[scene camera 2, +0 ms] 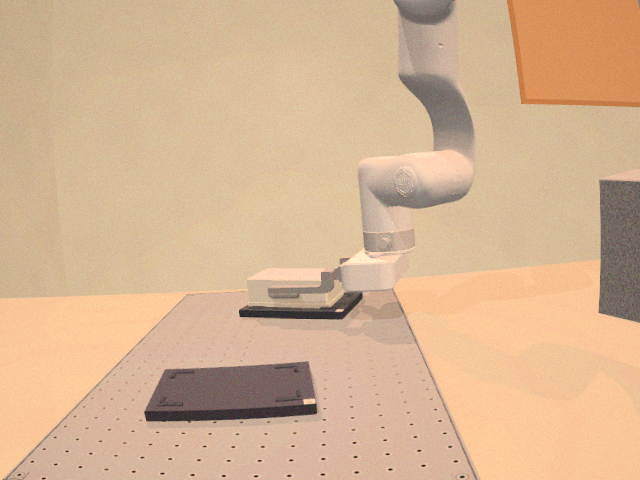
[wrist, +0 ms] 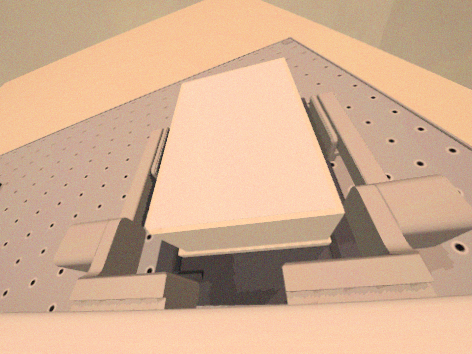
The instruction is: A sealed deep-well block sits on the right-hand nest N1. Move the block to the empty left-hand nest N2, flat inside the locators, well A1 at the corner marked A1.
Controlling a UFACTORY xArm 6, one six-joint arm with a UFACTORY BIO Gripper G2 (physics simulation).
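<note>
The sealed deep-well block, pale with a flat top, is on the dark right-hand nest N1, at the back in the scene view. It looks level; its seating in the far locators is hidden. My gripper is partly open, with one finger along each long side of the block. In the wrist view narrow gaps show between the finger pads and the block. The empty left-hand nest N2 lies nearer the scene camera, with corner locators and a white corner mark at its front right.
Both nests stand on a grey perforated board on the pale table. A dark grey box stands at the right edge of the scene view. An orange panel shows at upper right.
</note>
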